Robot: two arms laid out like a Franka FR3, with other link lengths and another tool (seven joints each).
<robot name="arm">
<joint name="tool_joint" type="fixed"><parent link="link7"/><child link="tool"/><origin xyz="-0.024 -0.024 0.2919" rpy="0 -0.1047 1.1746"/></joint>
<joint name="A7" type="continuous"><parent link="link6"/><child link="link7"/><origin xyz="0.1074 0 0" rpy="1.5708 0 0"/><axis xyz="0 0 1"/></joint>
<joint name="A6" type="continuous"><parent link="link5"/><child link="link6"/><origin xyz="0 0 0" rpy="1.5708 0 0"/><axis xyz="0 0 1"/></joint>
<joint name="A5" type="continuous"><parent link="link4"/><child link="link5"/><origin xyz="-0.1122 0.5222 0" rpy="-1.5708 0 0"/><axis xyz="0 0 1"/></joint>
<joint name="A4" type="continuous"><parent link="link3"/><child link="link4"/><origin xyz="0.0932 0 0" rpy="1.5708 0 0"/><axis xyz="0 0 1"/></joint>
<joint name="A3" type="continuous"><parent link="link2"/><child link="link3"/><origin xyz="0 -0.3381 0" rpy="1.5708 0 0"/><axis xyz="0 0 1"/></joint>
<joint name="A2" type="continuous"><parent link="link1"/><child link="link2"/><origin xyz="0 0 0" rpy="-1.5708 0 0"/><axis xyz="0 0 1"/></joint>
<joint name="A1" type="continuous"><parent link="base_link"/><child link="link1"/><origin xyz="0 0 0.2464" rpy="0 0 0"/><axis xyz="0 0 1"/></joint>
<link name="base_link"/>
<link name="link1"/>
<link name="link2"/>
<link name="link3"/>
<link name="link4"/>
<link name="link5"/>
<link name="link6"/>
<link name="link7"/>
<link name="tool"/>
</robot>
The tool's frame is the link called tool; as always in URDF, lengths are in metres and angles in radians. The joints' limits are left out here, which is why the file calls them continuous.
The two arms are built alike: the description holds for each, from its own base.
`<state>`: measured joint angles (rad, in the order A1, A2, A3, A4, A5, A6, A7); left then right.
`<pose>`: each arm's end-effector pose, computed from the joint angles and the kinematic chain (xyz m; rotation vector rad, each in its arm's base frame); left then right.
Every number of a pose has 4 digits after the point. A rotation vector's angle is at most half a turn.
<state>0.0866 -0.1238 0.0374 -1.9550 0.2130 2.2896 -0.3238 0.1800 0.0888 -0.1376 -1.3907 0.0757 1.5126 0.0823</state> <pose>0.7720 0.1473 0.3462 -2.4916 1.0593 -0.3068 0.7244 0.0819 0.4481 -2.4778 1.7049 0.1470</pose>
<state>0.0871 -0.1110 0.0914 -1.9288 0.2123 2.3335 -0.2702 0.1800 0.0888 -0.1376 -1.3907 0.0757 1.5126 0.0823</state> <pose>0.7808 0.1919 0.3643 -2.4517 1.0400 -0.3467 0.7244 0.0819 0.4481 -2.4778 1.7049 0.1470</pose>
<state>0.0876 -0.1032 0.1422 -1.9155 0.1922 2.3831 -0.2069 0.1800 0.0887 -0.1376 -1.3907 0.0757 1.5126 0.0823</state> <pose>0.7854 0.2319 0.3779 -2.4170 1.0291 -0.3902 0.7244 0.0819 0.4482 -2.4778 1.7049 0.1469</pose>
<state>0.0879 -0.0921 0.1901 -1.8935 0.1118 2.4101 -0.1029 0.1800 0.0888 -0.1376 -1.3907 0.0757 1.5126 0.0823</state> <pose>0.7878 0.2645 0.3895 -2.4075 1.0432 -0.4457 0.7244 0.0819 0.4481 -2.4778 1.7049 0.1470</pose>
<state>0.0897 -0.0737 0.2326 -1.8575 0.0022 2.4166 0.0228 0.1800 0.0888 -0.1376 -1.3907 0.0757 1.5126 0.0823</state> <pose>0.7909 0.2925 0.4019 -2.4020 1.0727 -0.5076 0.7244 0.0819 0.4481 -2.4778 1.7049 0.1470</pose>
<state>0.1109 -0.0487 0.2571 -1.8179 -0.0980 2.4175 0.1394 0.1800 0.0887 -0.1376 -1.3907 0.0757 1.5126 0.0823</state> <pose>0.7930 0.3231 0.4120 -2.3901 1.0940 -0.5583 0.7244 0.0819 0.4482 -2.4778 1.7049 0.1469</pose>
